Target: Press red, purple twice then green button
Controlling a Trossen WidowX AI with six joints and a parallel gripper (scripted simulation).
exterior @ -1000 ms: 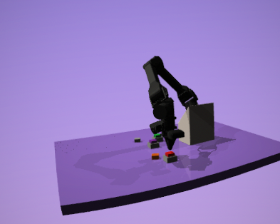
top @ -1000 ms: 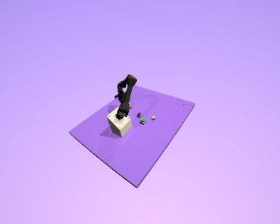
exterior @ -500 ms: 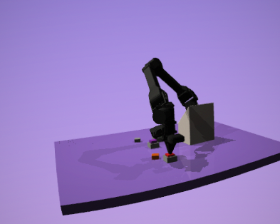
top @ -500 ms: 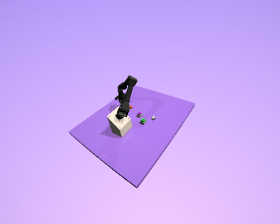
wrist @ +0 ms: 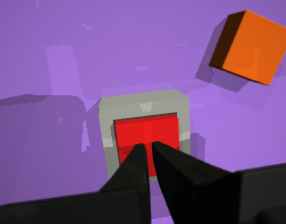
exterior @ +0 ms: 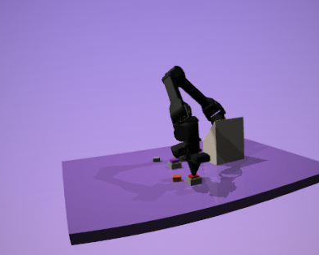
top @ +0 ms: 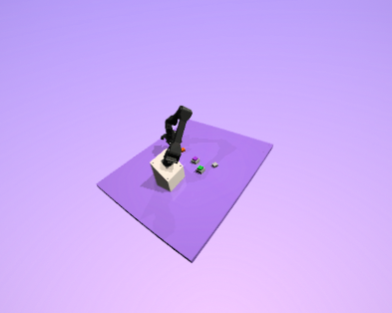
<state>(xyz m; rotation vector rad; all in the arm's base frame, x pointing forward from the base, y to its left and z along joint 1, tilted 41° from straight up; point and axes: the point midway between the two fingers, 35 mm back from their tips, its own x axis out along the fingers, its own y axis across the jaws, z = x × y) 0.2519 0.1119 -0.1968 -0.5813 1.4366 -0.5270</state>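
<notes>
Now: gripper tip right at the red button. Also, from my gripper tip: green button: 33 cm to the right, 7 cm behind; orange block: 7 cm to the right, 5 cm ahead, 2 cm below; purple button: 24 cm to the right, 1 cm behind.
</notes>
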